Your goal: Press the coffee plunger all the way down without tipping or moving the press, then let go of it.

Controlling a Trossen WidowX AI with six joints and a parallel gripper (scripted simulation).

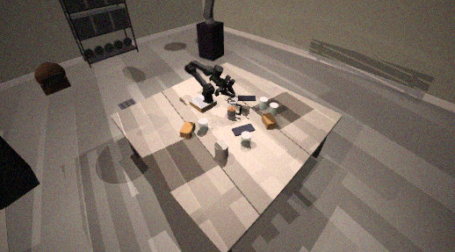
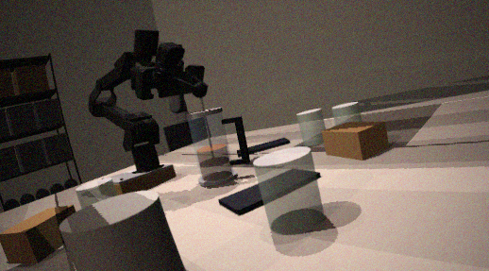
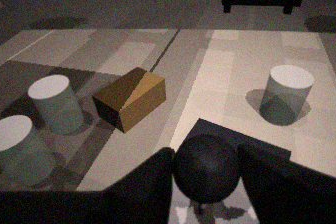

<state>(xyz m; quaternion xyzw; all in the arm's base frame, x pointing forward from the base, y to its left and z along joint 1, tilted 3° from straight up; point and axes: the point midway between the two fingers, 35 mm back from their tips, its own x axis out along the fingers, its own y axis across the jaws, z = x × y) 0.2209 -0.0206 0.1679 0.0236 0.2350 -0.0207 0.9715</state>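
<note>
The glass coffee press is 100 mm below my gripper tip.
</note>
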